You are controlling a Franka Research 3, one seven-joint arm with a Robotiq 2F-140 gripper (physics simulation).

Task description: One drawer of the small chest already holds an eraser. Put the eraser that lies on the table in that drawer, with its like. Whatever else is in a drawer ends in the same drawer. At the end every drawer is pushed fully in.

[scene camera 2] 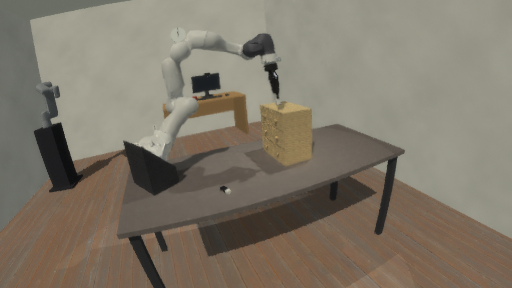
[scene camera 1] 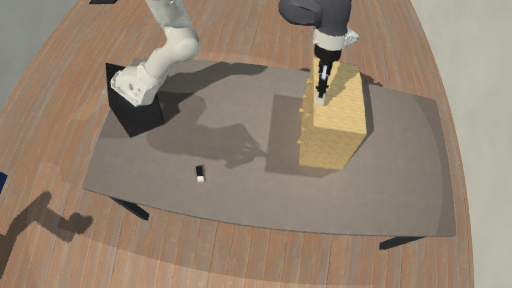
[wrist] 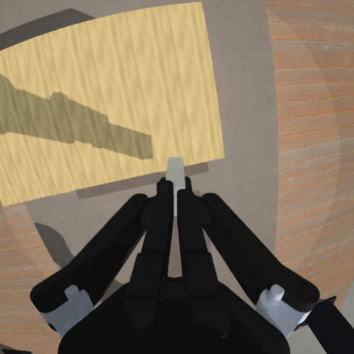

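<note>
The eraser (scene camera 1: 200, 174) (scene camera 2: 225, 190), black with a white end, lies on the table (scene camera 1: 240, 200) (scene camera 2: 200, 210) in front of the arm's base. The small light-wood chest (scene camera 1: 340, 117) (scene camera 2: 298, 132) (wrist: 125, 75) stands upright on the table, its knobbed drawer fronts facing the arm's base. In the second scene view the drawers look pushed in; their contents are hidden. My gripper (scene camera 1: 321, 99) (scene camera 2: 279, 104) (wrist: 175, 168) is shut and empty, pointing down at the front part of the chest's top. Its fingertips are very close to the top; contact cannot be told. The eraser does not show in the wrist view.
The arm's black base block (scene camera 1: 137, 121) (scene camera 2: 152, 172) stands at the table's left end. Beyond the table are a wooden desk (scene camera 2: 220, 104) with a monitor (scene camera 2: 206, 83) and a grey arm on a black pedestal (scene camera 2: 55, 157).
</note>
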